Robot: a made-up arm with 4 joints. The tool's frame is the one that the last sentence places.
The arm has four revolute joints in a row. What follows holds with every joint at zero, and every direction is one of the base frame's.
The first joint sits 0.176 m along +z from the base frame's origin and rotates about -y.
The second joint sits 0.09 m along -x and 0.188 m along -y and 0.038 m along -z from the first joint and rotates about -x.
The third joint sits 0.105 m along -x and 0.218 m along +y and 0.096 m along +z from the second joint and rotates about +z.
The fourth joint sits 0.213 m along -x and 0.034 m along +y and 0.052 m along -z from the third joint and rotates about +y.
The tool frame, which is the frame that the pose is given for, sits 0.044 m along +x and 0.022 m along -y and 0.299 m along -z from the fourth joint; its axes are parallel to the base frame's.
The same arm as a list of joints. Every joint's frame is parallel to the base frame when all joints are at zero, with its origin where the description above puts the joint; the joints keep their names.
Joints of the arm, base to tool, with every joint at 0 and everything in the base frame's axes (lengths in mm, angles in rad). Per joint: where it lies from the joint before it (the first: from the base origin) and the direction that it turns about. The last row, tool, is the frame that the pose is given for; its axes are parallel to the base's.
joint 1: xyz 0 0 176 axis 0 -1 0
joint 2: xyz -90 -188 -38 axis -1 0 0
joint 3: xyz -105 218 96 axis 0 0 1
joint 4: xyz -213 34 -52 axis 0 1 0
tool: xyz 44 -22 -299

